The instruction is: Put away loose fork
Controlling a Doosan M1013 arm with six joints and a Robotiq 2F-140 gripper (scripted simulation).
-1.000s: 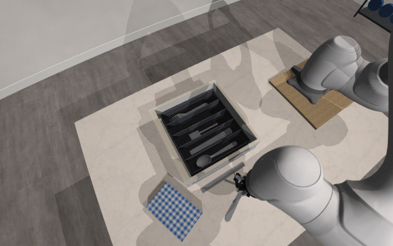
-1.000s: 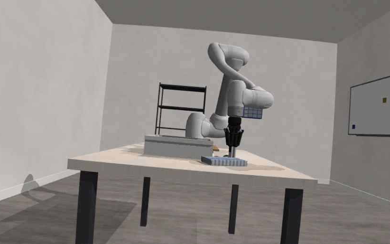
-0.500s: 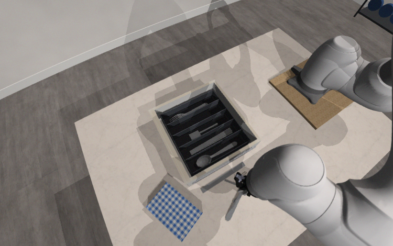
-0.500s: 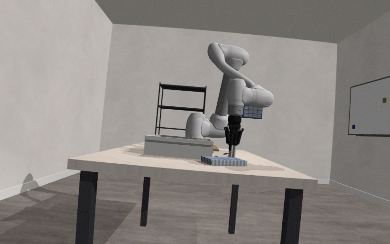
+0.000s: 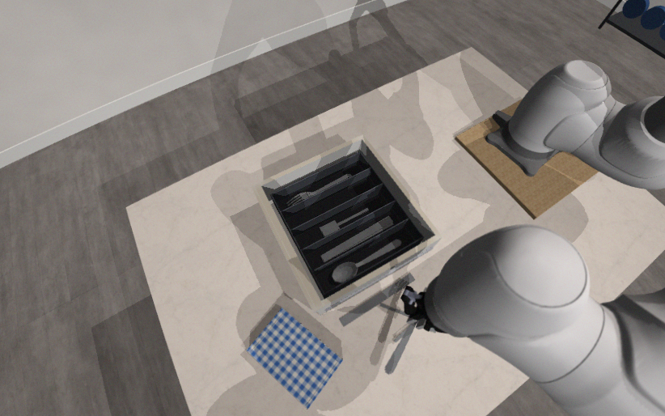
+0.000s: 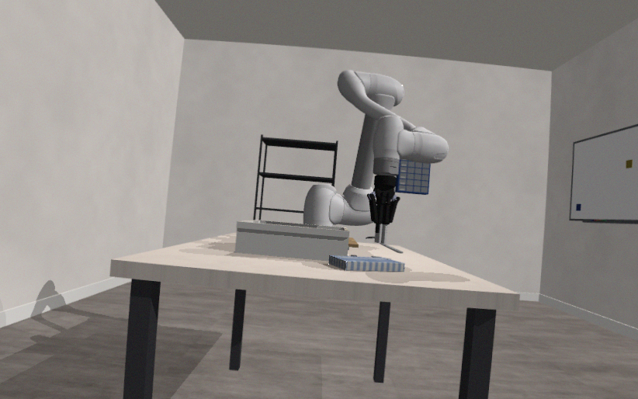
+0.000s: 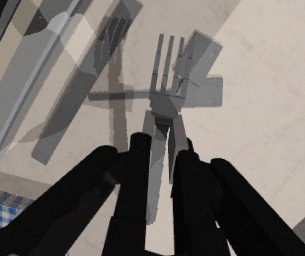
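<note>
My hand is 29 cm to the left of the cutlery tray, 4 cm above it and 3 cm past it.
</note>
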